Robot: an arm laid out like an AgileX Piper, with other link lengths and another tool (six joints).
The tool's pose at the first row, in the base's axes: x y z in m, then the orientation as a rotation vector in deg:
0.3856 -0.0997 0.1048 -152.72 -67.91 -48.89
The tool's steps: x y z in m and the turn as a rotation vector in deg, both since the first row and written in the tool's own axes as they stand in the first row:
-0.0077 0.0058 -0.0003 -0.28 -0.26 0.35
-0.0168 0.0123 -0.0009 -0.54 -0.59 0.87
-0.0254 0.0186 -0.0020 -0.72 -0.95 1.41
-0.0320 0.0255 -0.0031 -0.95 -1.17 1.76
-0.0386 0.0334 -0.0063 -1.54 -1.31 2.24
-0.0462 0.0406 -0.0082 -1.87 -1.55 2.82
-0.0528 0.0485 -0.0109 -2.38 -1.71 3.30
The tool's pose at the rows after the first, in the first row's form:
0.3854 -0.1088 0.1017 -153.26 -67.43 -48.75
0.3849 -0.1195 0.0982 -153.90 -66.72 -48.47
0.3842 -0.1298 0.0954 -154.49 -66.00 -48.09
0.3851 -0.1392 0.0937 -154.96 -65.51 -47.95
0.3857 -0.1500 0.0939 -155.69 -64.77 -48.18
0.3858 -0.1605 0.0924 -156.32 -63.93 -48.06
0.3867 -0.1711 0.0921 -157.00 -63.19 -48.20

